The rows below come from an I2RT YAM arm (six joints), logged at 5 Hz.
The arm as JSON. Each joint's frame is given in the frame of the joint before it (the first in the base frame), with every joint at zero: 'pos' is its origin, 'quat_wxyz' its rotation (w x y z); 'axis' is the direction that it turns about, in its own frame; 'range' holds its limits. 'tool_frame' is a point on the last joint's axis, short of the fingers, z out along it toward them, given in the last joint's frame.
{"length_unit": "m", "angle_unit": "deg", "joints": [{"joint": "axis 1", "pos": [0.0, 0.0, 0.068], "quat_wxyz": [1.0, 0.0, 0.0, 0.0], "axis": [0.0, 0.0, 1.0], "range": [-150.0, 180.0]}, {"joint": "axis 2", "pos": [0.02, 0.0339, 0.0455], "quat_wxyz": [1.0, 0.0, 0.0, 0.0], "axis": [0.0, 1.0, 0.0], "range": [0.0, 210.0]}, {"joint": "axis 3", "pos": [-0.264, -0.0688, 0.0], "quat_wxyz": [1.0, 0.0, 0.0, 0.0], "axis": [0.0, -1.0, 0.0], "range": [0.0, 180.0]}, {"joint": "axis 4", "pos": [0.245, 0.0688, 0.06], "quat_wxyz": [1.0, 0.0, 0.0, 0.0], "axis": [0.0, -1.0, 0.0], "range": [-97.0, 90.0]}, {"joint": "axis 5", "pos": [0.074, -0.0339, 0.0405], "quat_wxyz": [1.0, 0.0, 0.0, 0.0], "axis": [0.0, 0.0, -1.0], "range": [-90.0, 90.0]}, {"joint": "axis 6", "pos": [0.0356, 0.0, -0.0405], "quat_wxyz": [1.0, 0.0, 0.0, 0.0], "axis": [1.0, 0.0, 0.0], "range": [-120.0, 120.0]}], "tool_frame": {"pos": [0.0, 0.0, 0.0], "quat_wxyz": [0.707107, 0.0, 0.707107, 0.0]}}
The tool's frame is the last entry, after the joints.
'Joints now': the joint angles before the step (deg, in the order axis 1, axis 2, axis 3, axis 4, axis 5, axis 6). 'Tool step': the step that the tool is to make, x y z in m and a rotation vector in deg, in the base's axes. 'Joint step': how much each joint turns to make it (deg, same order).
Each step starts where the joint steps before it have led.
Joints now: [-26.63 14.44 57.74 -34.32 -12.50 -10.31]
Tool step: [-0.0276 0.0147 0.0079 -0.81 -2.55 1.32]
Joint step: [-0.03 -2.81 4.29 -4.30 -1.25 0.67]
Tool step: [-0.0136 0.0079 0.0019 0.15 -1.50 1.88]
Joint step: [0.03 -1.55 1.80 -1.77 -1.63 1.23]
